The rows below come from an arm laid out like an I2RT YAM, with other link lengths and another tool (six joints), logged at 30 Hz.
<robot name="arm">
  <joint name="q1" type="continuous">
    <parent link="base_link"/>
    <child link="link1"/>
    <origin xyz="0 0 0.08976"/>
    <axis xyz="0 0 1"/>
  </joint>
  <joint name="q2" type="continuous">
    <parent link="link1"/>
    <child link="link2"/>
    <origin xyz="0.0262 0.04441 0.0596"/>
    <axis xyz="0 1 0"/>
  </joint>
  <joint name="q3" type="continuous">
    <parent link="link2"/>
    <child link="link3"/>
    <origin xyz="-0.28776 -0.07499 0"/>
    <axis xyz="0 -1 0"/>
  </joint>
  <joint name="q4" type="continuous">
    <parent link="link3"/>
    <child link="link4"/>
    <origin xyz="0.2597 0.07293 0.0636"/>
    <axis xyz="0 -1 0"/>
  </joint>
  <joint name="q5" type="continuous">
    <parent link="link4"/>
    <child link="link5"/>
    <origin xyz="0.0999 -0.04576 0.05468"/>
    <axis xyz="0 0 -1"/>
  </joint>
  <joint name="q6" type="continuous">
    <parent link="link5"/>
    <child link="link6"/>
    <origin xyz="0.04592 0 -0.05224"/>
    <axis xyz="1 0 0"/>
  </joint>
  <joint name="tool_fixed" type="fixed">
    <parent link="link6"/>
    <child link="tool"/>
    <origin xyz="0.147 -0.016 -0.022" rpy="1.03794 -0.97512 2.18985"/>
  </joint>
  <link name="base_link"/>
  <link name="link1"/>
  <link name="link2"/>
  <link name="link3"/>
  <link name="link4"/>
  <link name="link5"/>
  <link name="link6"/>
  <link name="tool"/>
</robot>
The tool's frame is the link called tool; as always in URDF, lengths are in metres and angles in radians. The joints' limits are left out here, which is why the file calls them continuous.
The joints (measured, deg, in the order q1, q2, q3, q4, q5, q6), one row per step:
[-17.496, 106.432, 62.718, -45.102, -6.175, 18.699]
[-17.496, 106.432, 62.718, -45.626, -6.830, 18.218]
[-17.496, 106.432, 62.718, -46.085, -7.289, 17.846]
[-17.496, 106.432, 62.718, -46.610, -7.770, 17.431]
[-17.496, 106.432, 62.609, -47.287, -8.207, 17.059]
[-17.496, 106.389, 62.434, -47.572, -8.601, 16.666]
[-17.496, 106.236, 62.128, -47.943, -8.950, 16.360]
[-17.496, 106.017, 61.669, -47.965, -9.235, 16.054]
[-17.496, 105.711, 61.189, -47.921, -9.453, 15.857]
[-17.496, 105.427, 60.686, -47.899, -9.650, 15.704]
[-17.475, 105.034, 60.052, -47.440, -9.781, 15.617]
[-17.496, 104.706, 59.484, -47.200, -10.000, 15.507]
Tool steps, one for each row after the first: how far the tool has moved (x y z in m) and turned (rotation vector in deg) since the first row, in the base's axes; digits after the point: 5 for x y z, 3 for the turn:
[-0.00189, 0.00268, 0.00030, 0.758, 0.253, 0.488]
[-0.00366, 0.00468, 0.00058, 1.318, 0.510, 0.861]
[-0.00573, 0.00683, 0.00091, 1.919, 0.815, 1.271]
[-0.00934, 0.00933, 0.00095, 2.565, 1.381, 1.629]
[-0.01145, 0.01120, 0.00081, 3.056, 1.604, 2.009]
[-0.01468, 0.01330, 0.00080, 3.543, 1.951, 2.298]
[-0.01720, 0.01496, 0.00038, 3.887, 2.068, 2.591]
[-0.01941, 0.01633, 0.00025, 4.129, 2.094, 2.780]
[-0.02196, 0.01775, -0.00005, 4.375, 2.196, 2.923]
[-0.02312, 0.01865, -0.00059, 4.425, 1.936, 3.035]
[-0.02499, 0.01984, -0.00104, 4.628, 1.849, 3.120]

